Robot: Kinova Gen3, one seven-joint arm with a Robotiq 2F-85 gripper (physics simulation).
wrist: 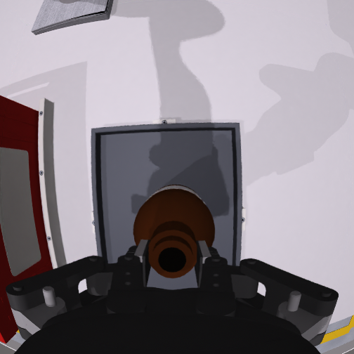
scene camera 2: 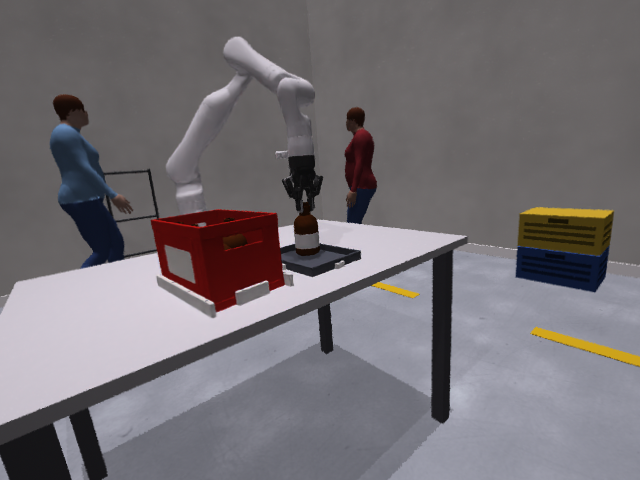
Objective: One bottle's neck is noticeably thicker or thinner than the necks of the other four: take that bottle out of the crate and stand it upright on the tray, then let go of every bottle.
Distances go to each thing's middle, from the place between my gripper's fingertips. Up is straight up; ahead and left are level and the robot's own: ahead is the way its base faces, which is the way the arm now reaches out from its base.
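Labels:
My gripper is 13 cm above the dark tray (scene camera 2: 324, 261), 1 cm short of it and 1 cm to the left of it. Red crate (scene camera 2: 194, 257): 6 cm below my hand, 28 cm to the right of it, 2 cm behind it.

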